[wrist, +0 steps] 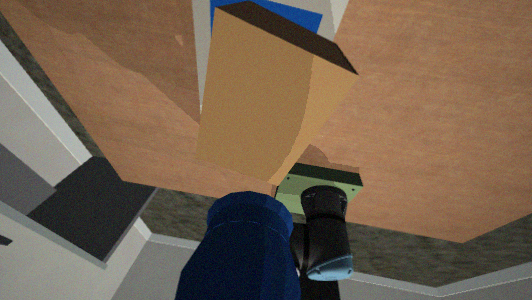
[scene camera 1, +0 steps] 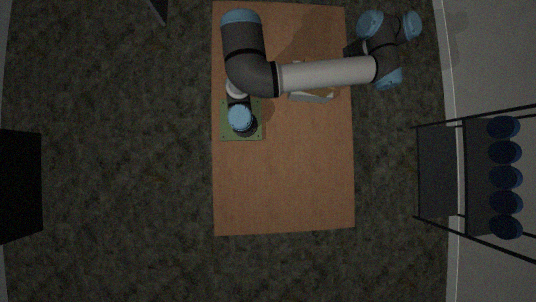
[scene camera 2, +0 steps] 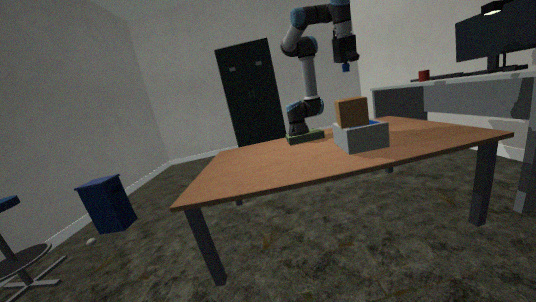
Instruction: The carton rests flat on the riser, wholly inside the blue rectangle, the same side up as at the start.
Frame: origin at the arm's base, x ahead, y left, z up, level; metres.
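Seen in the pictures: hand at its tool point: (wrist: pixel 249 226) (scene camera 2: pixel 346 71); arm's base at its link origin: (wrist: pixel 322 197) (scene camera 2: pixel 299 133).
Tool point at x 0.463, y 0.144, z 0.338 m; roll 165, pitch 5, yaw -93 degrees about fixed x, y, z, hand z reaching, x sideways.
Note:
Offsets run from my tool point to a thing's top centre. Level surfaces: height alone.
The tan carton {dx -0.043, dy +0.023, dz -0.135 m} (scene camera 1: pixel 322 92) (scene camera 2: pixel 351 112) (wrist: pixel 255 95) stands upright on the pale grey riser {dx -0.033, dy +0.048, dz -0.265 m} (scene camera 1: pixel 311 98) (scene camera 2: pixel 368 140) (wrist: pixel 202 30). In scene camera 2 it is at the riser's left part. The blue rectangle {dx -0.033, dy +0.048, dz -0.265 m} (scene camera 2: pixel 373 122) (wrist: pixel 305 16) shows on the riser's top beside the carton; the carton hides the rest, so I cannot tell whether it is wholly inside. My gripper, a blue suction cup (scene camera 2: pixel 345 67) (wrist: pixel 250 205), hangs above the carton, apart from it, with nothing on it; suction is open. In scene camera 1 the arm covers most of carton and riser.
The arm's green base plate (scene camera 1: pixel 227 132) (scene camera 2: pixel 306 137) (wrist: pixel 290 192) is on the wooden table {dz -0.385 m} (scene camera 1: pixel 285 175) (scene camera 2: pixel 280 165) (wrist: pixel 425 100), beside the riser. A desk (scene camera 2: pixel 450 100) with a monitor (scene camera 2: pixel 487 40) and a red cup (scene camera 2: pixel 424 75) stands behind the table at the right.

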